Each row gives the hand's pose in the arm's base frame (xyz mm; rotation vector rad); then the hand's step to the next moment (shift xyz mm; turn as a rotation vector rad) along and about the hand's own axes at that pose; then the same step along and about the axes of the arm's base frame.
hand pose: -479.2 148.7 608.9 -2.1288 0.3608 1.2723
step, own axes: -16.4 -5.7 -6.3 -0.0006 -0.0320 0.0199
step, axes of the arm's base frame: -0.8 -1.0 18.4 0.0026 0.0372 0.0057
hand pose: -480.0 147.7 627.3 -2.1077 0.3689 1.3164
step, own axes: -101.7 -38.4 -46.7 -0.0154 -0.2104 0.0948
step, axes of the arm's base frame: 6.3 -8.7 117.8 0.0374 0.2206 0.0586
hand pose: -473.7 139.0 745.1 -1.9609 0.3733 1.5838
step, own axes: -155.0 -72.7 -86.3 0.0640 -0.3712 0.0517
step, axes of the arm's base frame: 69.3 -16.0 178.0 0.1808 0.3331 0.0304
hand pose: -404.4 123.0 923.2 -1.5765 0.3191 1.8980
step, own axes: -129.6 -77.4 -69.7 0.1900 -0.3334 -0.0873
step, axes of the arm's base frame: 111.7 -21.2 121.3 0.2582 0.2663 -0.1315
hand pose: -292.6 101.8 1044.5 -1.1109 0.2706 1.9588
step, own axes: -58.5 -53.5 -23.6 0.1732 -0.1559 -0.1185
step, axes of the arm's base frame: 69.3 -12.9 43.3 0.1467 0.1300 -0.1730
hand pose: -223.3 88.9 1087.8 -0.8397 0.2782 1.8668
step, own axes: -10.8 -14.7 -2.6 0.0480 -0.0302 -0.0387
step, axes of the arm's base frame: 16.5 -2.5 7.9 0.0317 0.0270 -0.0545
